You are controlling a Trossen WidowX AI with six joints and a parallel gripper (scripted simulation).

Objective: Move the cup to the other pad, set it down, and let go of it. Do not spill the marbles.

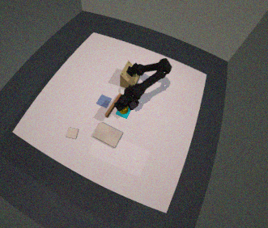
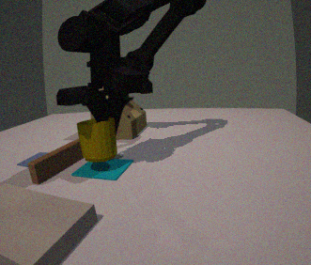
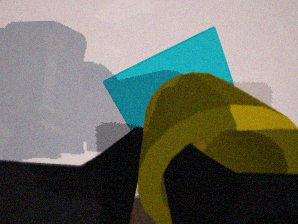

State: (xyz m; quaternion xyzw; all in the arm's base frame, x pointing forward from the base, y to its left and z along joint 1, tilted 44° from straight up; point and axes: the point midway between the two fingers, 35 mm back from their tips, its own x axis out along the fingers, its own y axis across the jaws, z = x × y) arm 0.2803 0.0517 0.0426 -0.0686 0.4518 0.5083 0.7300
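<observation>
Right now the cyan pad is 20 mm ahead of my gripper tip, 20 mm to the right of it and 60 mm below it. Round my gripper tip: red marble: 10 mm ahead, 30 mm to the right, 20 mm below; then wooden bar: 100 mm to the right, 50 mm below; then yellow cup: 20 mm ahead, 20 mm to the right.
</observation>
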